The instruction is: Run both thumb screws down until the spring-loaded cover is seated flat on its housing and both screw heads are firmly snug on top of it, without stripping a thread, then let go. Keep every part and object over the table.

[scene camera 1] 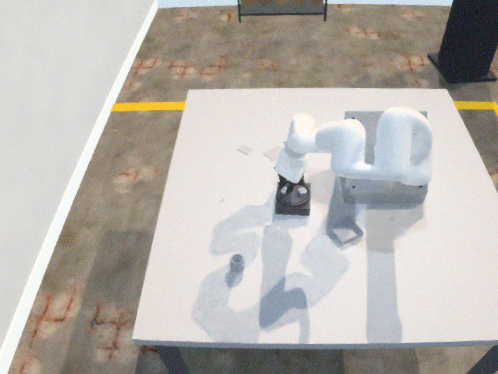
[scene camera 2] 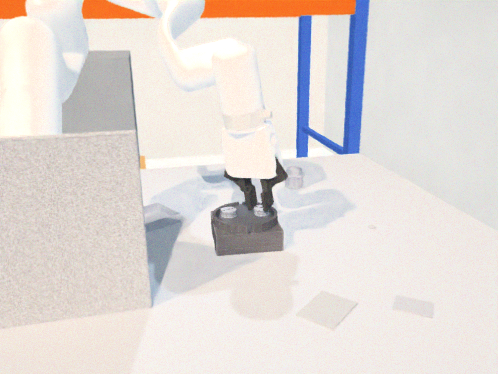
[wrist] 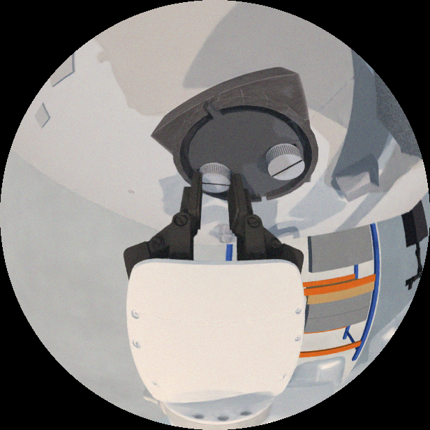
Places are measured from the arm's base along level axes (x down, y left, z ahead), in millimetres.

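Pixels of known places: gripper, between the fingertips: (scene camera 1: 285, 190) (scene camera 2: 260, 207); arm's base, origin of its link: (scene camera 2: 28, 188).
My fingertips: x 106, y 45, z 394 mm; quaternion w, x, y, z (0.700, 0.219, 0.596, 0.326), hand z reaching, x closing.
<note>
Ahead of a thing's pixels: the offset from my fingertips to its middle.
A dark round cover @[dx +22, dy +5, dz -31 mm] (scene camera 1: 293, 200) (scene camera 2: 243, 218) (wrist: 235, 137) lies on the dark square housing @[dx +36, dy +5, dz -31 mm] (scene camera 1: 292, 211) (scene camera 2: 250, 243) (wrist: 280, 85). Any gap between them is too small to tell. Two silver thumb screws with knurled, slotted heads stand on the cover. My gripper (scene camera 2: 259, 205) (wrist: 215, 184) points down and is shut on one screw @[dx +17, dy -2, dz +1 mm] (scene camera 2: 259, 210) (wrist: 215, 175), at the right in scene camera 2. Its slot lies nearly straight across between the fingers in the wrist view. The other screw @[dx +16, dy +11, dz -62 mm] (scene camera 1: 302, 191) (scene camera 2: 228, 213) (wrist: 285, 162) stands free, its slot slanted. The shafts are hidden.
A small grey cylinder @[dx +39, dy +261, dz +198 mm] (scene camera 1: 237, 261) (scene camera 2: 295, 178) and a grey square frame @[dx +54, dy +167, dz -187 mm] (scene camera 1: 352, 238) stand on the table. Two thin flat tiles @[dx +63, dy -311, dz +118 mm] (scene camera 1: 244, 149) @[dx +63, dy -271, dz -4 mm] (scene camera 1: 272, 152) lie beyond the housing. The arm's grey base block (scene camera 1: 385, 194) (scene camera 2: 70, 225) stands to one side.
</note>
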